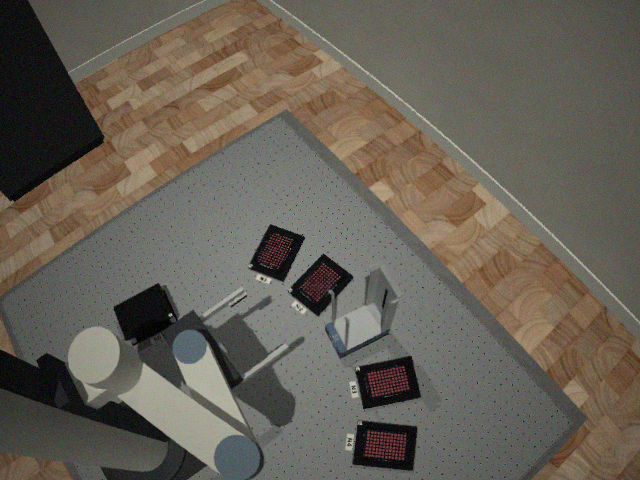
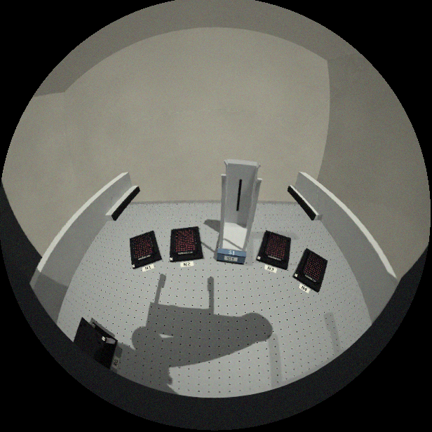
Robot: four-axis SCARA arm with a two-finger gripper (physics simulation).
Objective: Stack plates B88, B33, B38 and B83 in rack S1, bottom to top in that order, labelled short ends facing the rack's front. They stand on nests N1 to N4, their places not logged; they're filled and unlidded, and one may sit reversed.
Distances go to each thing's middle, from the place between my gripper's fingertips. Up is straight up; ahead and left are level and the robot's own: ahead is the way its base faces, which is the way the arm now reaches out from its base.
Labels:
My gripper is now 35 cm above the nest N2 (image 1: pixel 318 310), 23 cm short of it and 11 cm to the right of it. From my hand the other things lie so: nest N1 (image 1: pixel 281 276): 35 cm below, 28 cm to the left, 19 cm ahead; nest N3 (image 1: pixel 366 403): 35 cm below, 24 cm to the right, 19 cm ahead.

